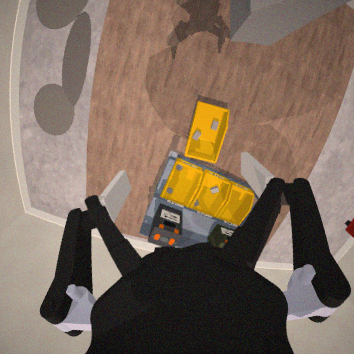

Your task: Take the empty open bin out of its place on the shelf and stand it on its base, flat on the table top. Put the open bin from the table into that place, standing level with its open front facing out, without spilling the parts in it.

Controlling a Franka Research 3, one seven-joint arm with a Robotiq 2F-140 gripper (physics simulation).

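My gripper (182, 171) is wide open with nothing between its fingers, high above the shelf. A yellow open bin (203, 140) with grey parts in it sits on the brown table top (122, 100), just beyond the shelf. The blue-grey shelf (173, 154) shows below the fingertips, with three yellow bins side by side. The left bin (183, 184) shows small grey pieces, and the middle bin (209, 198) shows a grey part. In the right bin (239, 202) I see no parts, but the right finger's linkage comes close to its edge. The shelf's near side is partly hidden by my gripper's body.
A dark case with orange patches (166, 227) and a dark green item (218, 235) are at the shelf's near side. A large grey block (270, 22) stands at the top right. A red object (351, 226) shows at the right edge. Arm shadows fall on the table.
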